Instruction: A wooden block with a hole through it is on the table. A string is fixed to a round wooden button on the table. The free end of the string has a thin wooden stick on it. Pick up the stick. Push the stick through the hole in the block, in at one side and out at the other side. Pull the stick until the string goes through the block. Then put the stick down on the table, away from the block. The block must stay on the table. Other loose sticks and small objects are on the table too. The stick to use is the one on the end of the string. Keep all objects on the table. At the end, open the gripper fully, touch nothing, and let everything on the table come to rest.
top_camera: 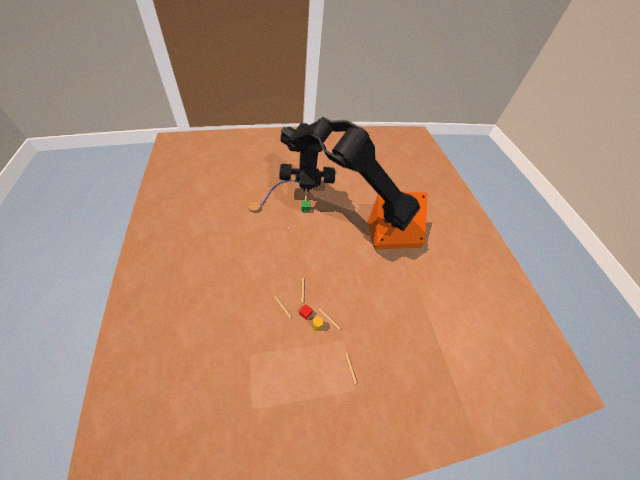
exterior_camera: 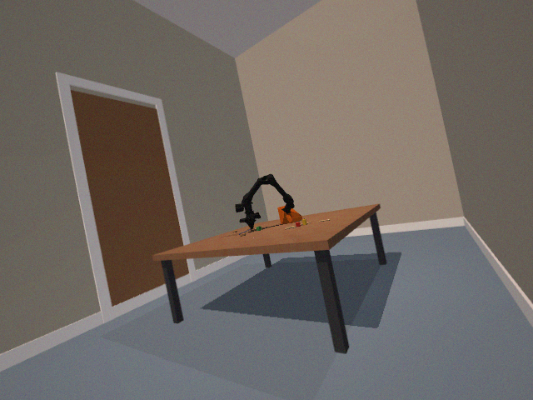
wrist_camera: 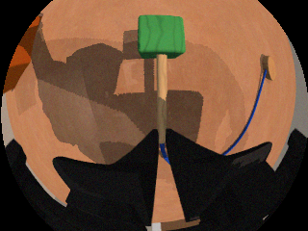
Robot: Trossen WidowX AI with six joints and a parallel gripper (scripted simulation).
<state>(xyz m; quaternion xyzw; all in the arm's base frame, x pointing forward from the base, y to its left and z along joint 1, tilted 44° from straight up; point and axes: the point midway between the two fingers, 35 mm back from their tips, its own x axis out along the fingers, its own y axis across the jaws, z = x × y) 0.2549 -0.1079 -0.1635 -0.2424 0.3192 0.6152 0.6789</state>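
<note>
Now: gripper tip 80 mm to the right of the green block and 10 mm short of it. The rest, counted from my gripper tip: round wooden button 180 mm ahead, 60 mm to the left, 10 mm below; thin wooden stick 20 mm to the left; red cube 450 mm to the left, 50 mm ahead.
</note>
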